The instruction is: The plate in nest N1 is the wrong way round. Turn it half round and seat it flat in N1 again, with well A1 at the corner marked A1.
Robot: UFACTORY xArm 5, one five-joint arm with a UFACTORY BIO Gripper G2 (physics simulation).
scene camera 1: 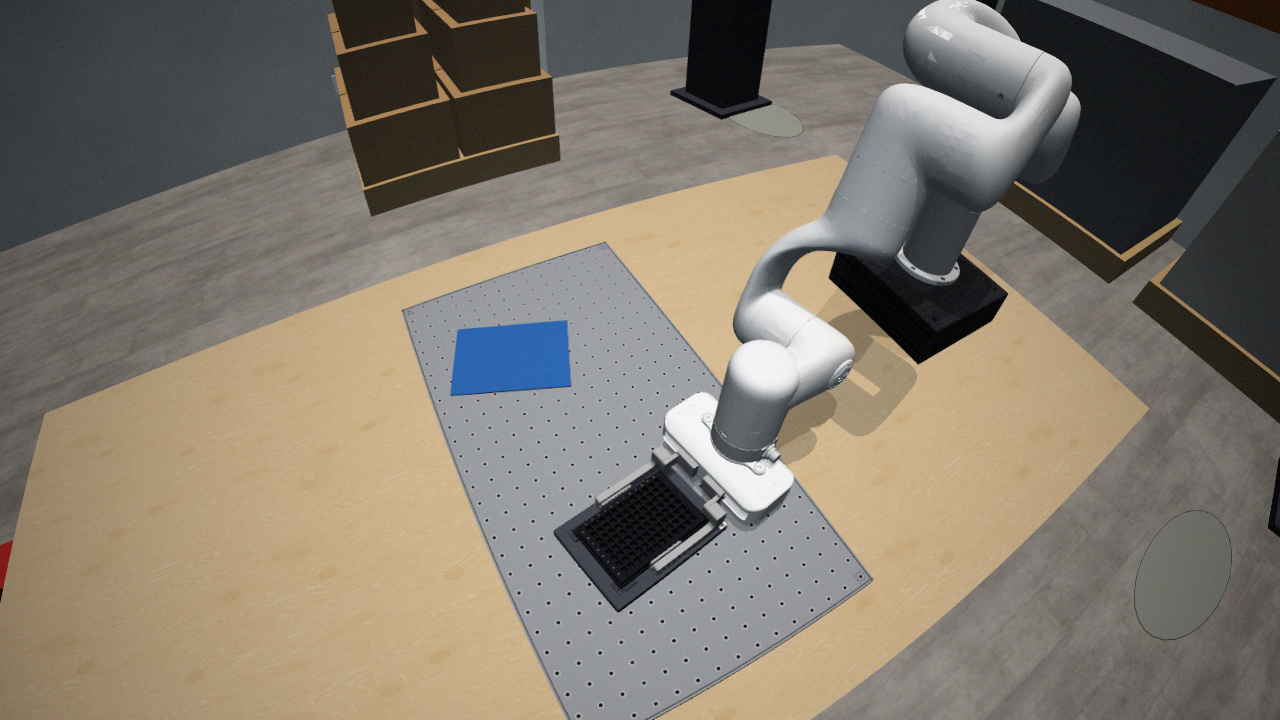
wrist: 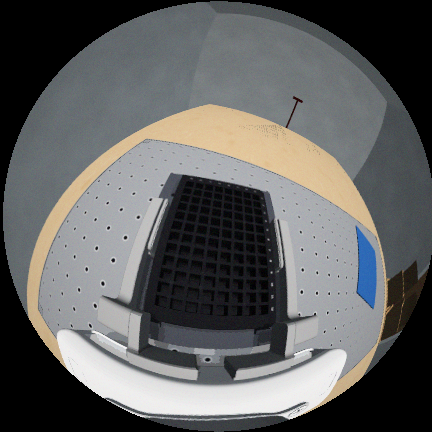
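The black well plate lies level over the dark grey nest, whose rim shows around it; whether it sits fully down in the nest cannot be told. In the wrist view small white marks run along the plate's right and far edges. The A1 lettering is too small to read. My gripper is shut on the plate, with one long pale finger along each long side. The gripper body is at the plate's end nearest the robot base.
A flat blue panel lies on the perforated grey board, away from the nest. The board lies on the wooden table. The black robot base stands behind the gripper. Brown bins stand beyond the table.
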